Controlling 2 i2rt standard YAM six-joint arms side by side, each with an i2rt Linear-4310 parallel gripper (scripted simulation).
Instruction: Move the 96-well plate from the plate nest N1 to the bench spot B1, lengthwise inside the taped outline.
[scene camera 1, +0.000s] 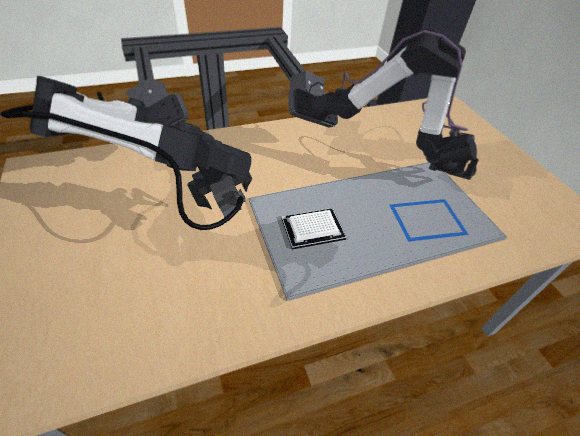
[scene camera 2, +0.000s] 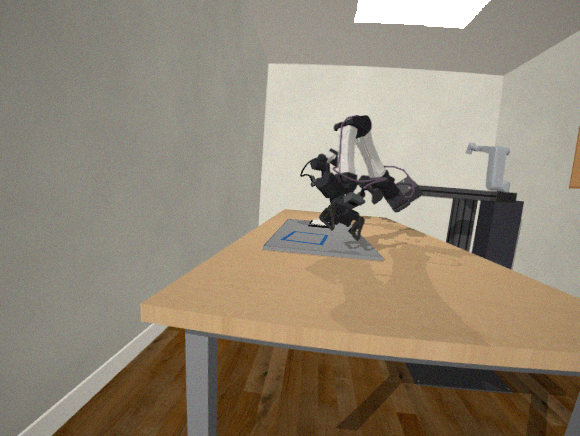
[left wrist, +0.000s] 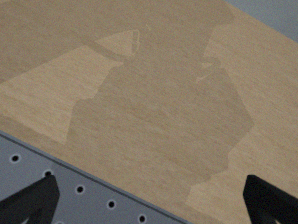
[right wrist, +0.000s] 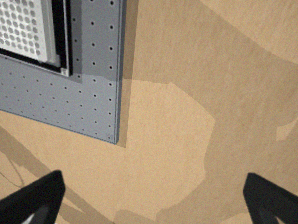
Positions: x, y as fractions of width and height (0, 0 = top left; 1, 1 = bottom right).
Note:
In view: my left gripper (scene camera 2: 0.60, 0.54), my right gripper (scene camera 1: 0.39, 0.46) and a white 96-well plate (scene camera 1: 0.55, 0.51).
My left gripper shows as well in the left wrist view (left wrist: 0.51, 0.82). My right gripper is seen too in the right wrist view (right wrist: 0.52, 0.81). The left wrist view does not show the white 96-well plate: it is out of frame.

